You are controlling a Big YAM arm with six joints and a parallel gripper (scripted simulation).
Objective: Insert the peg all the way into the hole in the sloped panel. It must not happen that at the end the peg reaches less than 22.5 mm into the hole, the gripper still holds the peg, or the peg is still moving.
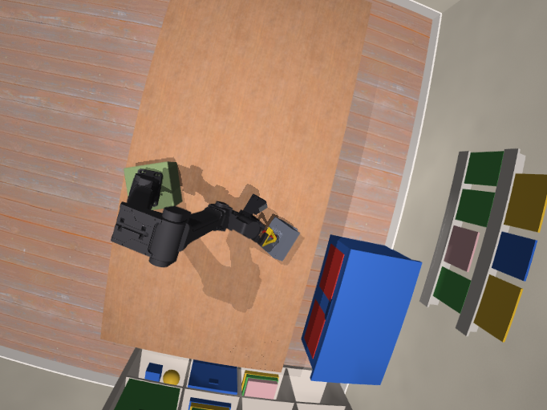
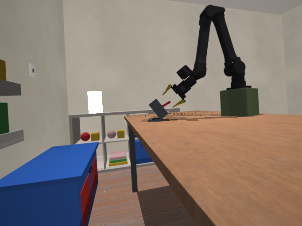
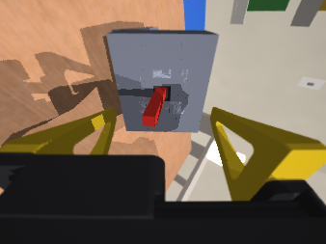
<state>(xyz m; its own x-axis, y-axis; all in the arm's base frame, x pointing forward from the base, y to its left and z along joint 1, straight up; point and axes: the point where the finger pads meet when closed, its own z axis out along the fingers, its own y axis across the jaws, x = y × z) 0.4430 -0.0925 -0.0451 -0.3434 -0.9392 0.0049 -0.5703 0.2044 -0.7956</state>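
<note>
The red peg is 3 cm below my hand, 2 cm ahead of it and 1 cm to the right of it.
</note>
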